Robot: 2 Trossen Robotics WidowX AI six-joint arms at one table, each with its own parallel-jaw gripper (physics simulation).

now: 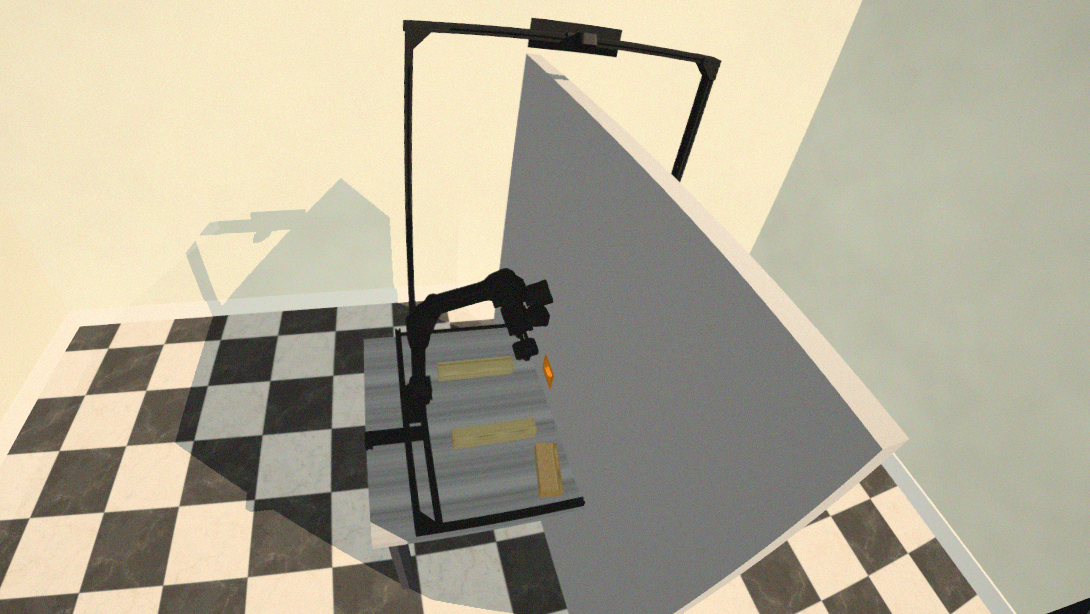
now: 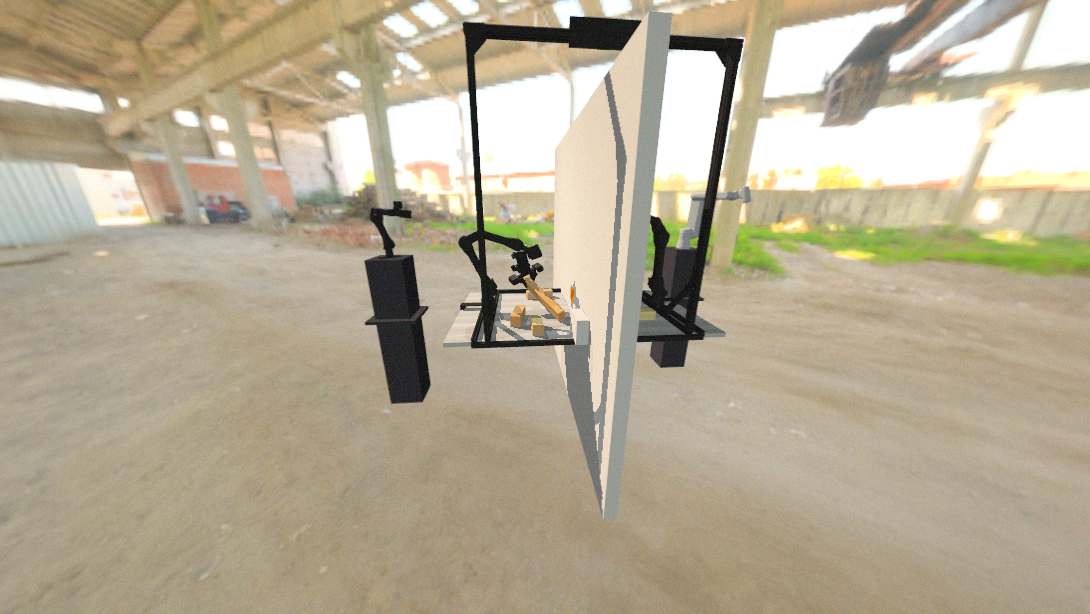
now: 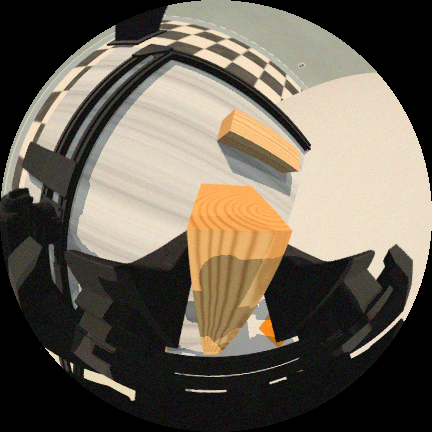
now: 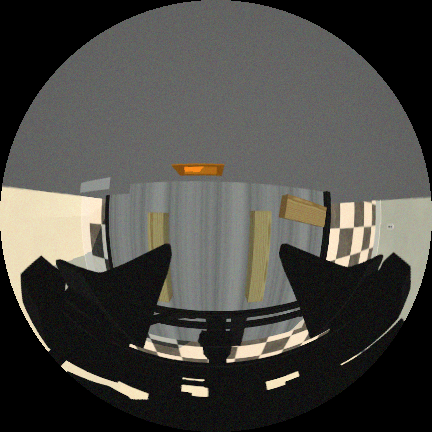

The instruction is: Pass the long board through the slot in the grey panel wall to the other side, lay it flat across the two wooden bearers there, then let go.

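Frame: origin at the left arm's base, x back, y right, z up, level; metres.
Seen in the pictures: left gripper, fingertip midpoint: [image 2: 529, 286] [image 3: 224, 232]; right gripper, fingertip midpoint: [image 4: 227, 250]; left arm's base, origin of the base link: [image 3: 48, 219]; right arm's base, origin of the base link: [image 1: 414, 414] [image 2: 657, 304] [image 4: 215, 321].
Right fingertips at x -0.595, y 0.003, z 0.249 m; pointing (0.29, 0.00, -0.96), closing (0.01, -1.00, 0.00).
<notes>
Offsets run from my right fingertips to a thing's middle. "*": to the spot under its first point.
The long board @[dx +0.313, dy +0.030, dz -0.184 m] [image 2: 546, 299] [image 3: 232, 250] is on the left arm's side of the grey panel wall [image 1: 655, 343] [image 2: 579, 198] [image 4: 215, 90]. My left gripper [image 2: 526, 279] [image 3: 224, 232] is shut on it near one end. The board slants down toward the front of the panel; I cannot tell whether its low end touches anything. The orange-rimmed slot @[* dx +0.114, dy +0.016, dz -0.191 m] [image 1: 549, 382] [image 2: 572, 288] [image 4: 220, 171] is apart from the board. Two wooden bearers @[dx -0.100, dy +0.154, dz -0.246 m] [image 1: 474, 369] @[dx -0.090, dy -0.109, dz -0.246 m] [image 1: 494, 432] [image 4: 260, 255] lie on the other side. My right gripper [image 1: 524, 350] [image 4: 227, 250] is open and empty above that side, near the slot.
A loose wood block @[dx +0.039, dy -0.256, dz -0.249 m] [image 1: 548, 469] [image 4: 303, 210] lies beside the bearers, close to the panel. On the left arm's side, more wood blocks @[dx +0.441, dy +0.125, dz -0.243 m] [image 2: 517, 315] @[dx +0.359, dy +0.255, dz -0.243 m] [image 2: 537, 327] lie near the board, and one block @[dx +0.310, dy -0.251, dz -0.246 m] [image 3: 260, 142] lies near the table frame. A black frame [image 1: 408, 167] [image 2: 475, 152] surrounds the table.
</notes>
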